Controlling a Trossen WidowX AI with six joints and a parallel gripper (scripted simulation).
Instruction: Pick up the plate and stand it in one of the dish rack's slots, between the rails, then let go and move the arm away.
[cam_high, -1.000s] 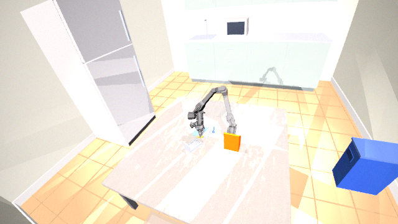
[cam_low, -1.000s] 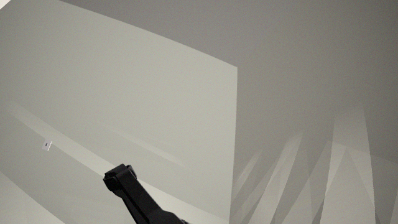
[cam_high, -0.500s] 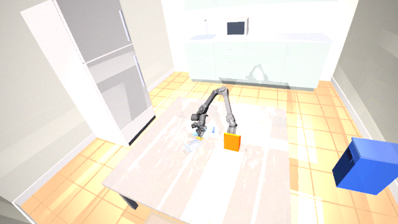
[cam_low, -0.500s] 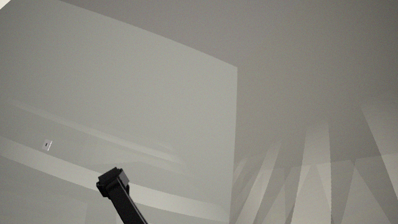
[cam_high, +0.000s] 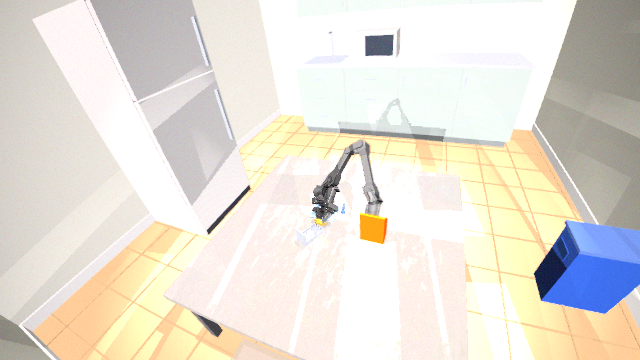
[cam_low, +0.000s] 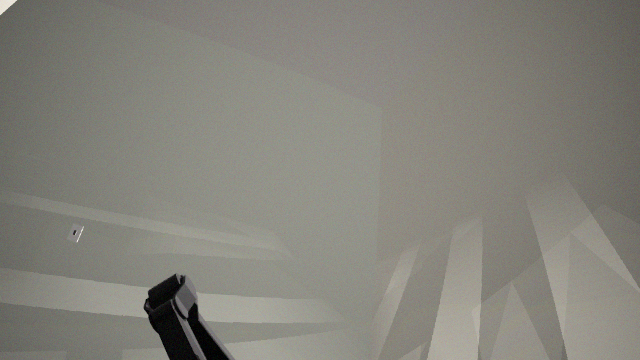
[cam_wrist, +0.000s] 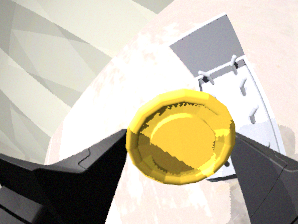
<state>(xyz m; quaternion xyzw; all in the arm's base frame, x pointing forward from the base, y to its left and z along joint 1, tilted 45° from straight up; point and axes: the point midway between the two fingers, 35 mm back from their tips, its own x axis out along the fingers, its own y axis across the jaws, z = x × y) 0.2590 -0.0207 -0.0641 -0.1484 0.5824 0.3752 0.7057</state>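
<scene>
Right now the dish rack is 50 mm ahead of my gripper tip, 30 mm to the left of it and 50 mm below it. The rest, counted from my gripper tip: plate 10 mm to the right.
</scene>
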